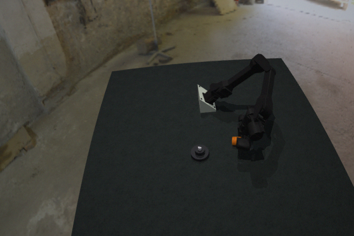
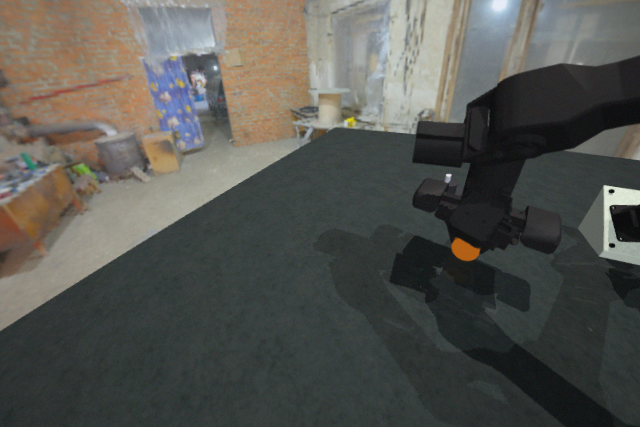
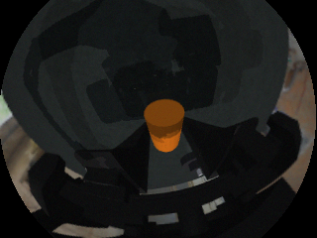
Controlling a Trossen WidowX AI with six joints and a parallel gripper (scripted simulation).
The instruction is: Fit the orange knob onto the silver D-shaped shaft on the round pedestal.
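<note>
The round pedestal is 10 mm ahead of my gripper tip, 200 mm to the right of it and 10 mm above it. The rest, counted from my gripper tip: orange knob 10 mm to the left, 10 mm above.
</note>
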